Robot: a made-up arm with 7 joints.
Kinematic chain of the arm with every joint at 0, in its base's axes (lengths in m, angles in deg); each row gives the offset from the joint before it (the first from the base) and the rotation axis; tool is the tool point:
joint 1: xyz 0 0.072 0 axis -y
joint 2: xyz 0 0.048 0 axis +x
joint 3: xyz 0 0 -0.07 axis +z
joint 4: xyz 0 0 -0.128 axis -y
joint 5: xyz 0 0 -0.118 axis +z
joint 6: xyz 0 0 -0.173 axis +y
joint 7: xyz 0 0 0 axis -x
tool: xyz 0 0 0
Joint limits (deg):
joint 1: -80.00..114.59
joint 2: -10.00..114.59
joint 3: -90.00..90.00
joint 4: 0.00..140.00
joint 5: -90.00..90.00
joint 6: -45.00..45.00
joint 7: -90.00..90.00
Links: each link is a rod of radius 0.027 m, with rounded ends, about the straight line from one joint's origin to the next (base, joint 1, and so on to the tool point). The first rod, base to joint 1, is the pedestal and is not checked.
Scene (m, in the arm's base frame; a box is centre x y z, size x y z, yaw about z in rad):
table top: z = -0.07
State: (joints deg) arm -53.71 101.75 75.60 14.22 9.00 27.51 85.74
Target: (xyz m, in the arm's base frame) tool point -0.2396 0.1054 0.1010
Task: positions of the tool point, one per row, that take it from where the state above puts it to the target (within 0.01 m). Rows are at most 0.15 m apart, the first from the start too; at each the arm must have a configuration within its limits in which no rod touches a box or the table.
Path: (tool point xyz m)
1: 0.1625 0.5433 0.1482
2: 0.1497 0.5004 0.2195
3: 0.1053 0.4490 0.2826
4: 0.0354 0.3915 0.3241
5: -0.0481 0.3306 0.3345
6: -0.1302 0.2688 0.3107
7: -0.1963 0.2089 0.2565
8: -0.2347 0.1536 0.1819
9: -0.2396 0.1054 0.1010

